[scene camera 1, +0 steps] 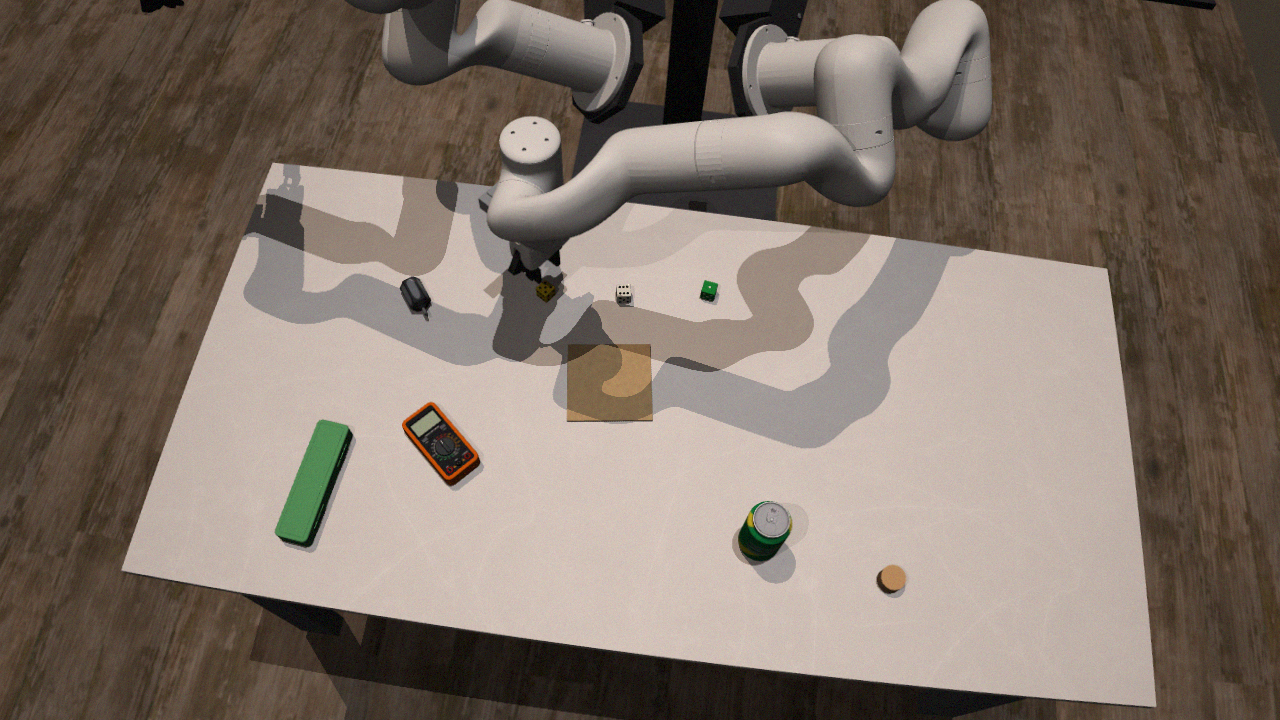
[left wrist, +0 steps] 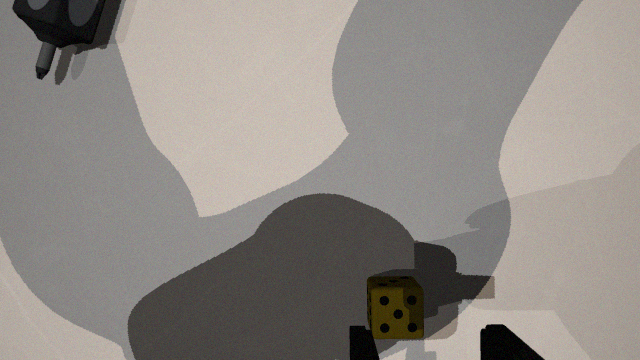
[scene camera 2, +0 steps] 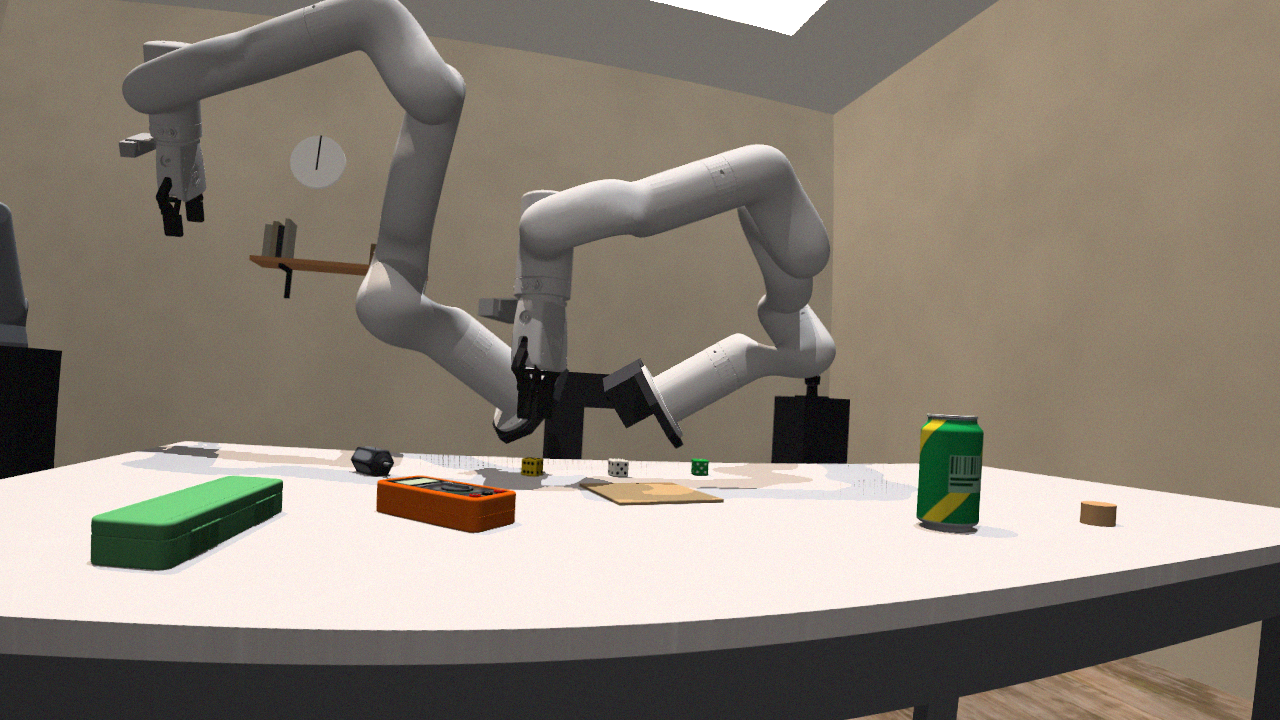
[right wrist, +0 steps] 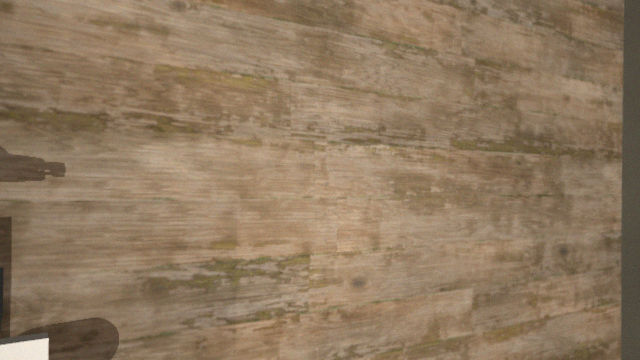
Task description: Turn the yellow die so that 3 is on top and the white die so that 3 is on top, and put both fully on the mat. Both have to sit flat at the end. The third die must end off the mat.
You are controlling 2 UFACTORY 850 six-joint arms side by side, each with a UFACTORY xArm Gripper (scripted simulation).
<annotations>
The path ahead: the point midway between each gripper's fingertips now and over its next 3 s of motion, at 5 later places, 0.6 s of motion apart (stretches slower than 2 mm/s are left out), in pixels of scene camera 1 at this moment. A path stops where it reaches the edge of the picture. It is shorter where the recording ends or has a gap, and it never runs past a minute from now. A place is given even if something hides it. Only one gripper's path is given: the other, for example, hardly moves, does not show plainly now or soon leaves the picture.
My left gripper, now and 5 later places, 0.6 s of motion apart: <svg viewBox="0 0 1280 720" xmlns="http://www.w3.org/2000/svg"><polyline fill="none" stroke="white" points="543,269 543,272 544,279 545,284 545,286 545,292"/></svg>
</annotations>
